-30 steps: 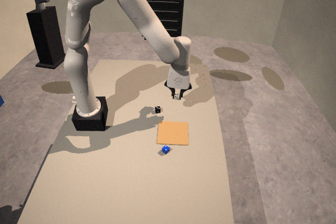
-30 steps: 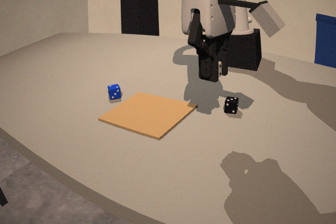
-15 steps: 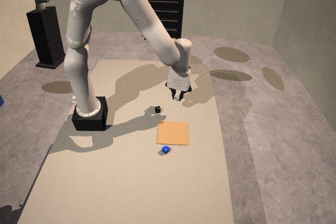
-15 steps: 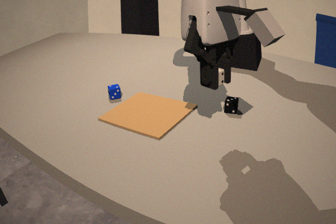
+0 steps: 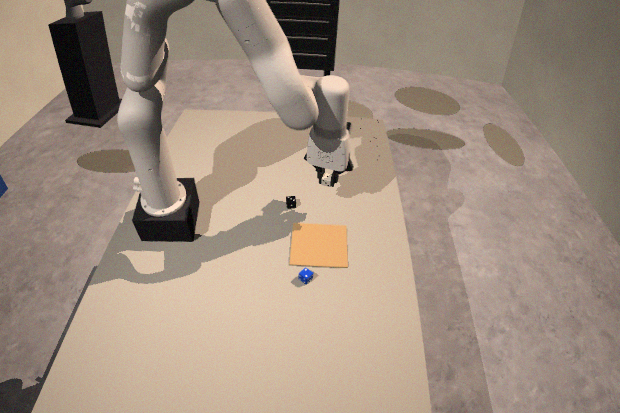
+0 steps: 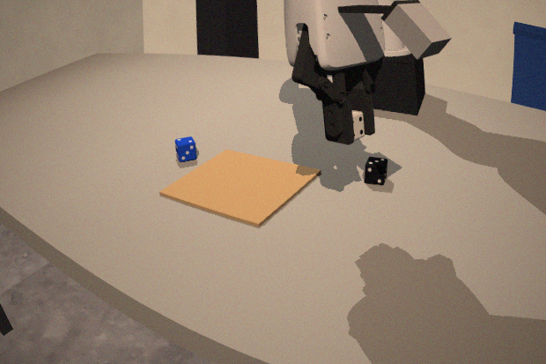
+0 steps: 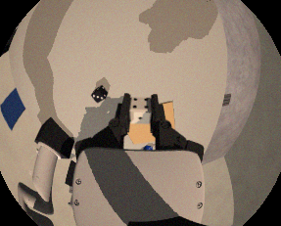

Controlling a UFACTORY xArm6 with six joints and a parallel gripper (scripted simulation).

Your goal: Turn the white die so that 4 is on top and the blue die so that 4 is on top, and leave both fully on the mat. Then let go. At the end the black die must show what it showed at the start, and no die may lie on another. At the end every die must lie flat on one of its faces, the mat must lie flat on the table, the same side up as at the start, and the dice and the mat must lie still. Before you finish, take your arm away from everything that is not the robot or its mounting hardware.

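Right now my hand is 10 mm above the white die. The rest, counted from my hand: blue die 250 mm to the right, 100 mm below; then orange mat 10 mm ahead, 140 mm to the right, 110 mm below; then black die 90 mm behind, 20 mm to the right, 100 mm below.
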